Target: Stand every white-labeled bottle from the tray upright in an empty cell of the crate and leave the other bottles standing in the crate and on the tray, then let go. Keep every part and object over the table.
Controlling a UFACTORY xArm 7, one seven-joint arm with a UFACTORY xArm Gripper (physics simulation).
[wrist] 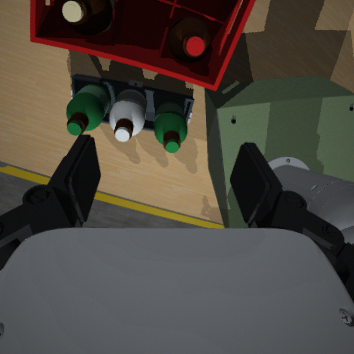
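Pixels of known places: gripper, fingertip midpoint: [167,157]; arm's base at its link origin: [281,187].
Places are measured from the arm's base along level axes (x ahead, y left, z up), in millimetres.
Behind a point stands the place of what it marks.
Note:
A dark tray [189,103] {z -210, x 186, y 1 mm} holds three bottles in a row, all standing: a green bottle [90,108] {z -113, x 381, y 63 mm} at the left, a white-labeled bottle [129,110] {z -114, x 312, y 36 mm} with a white cap in the middle, and a green bottle [170,126] {z -107, x 227, y 30 mm} at the right. The red crate [149,71] {z -52, x 311, y -64 mm} is cut off by the top edge of the wrist view. A brown bottle [95,16] {z -104, x 413, y -91 mm} with a cream cap and a brown bottle [186,33] {z -89, x 282, y -129 mm} with a red cap stand in it, with an empty cell between them. My gripper [167,157] {z 160, x 292, y -72 mm} is open and empty, with its fingers spread wide, below the tray in the view.
A green block-like pedestal [285,117] {z -70, x 54, y -103 mm} stands right of the tray, with a grey robot part [327,192] {z 123, x 92, y -84 mm} on it. The wooden table [32,120] {z -227, x 536, y 218 mm} ends at a yellow line [131,204] in the view, with grey floor [25,192] beyond. The crate stands close behind the tray.

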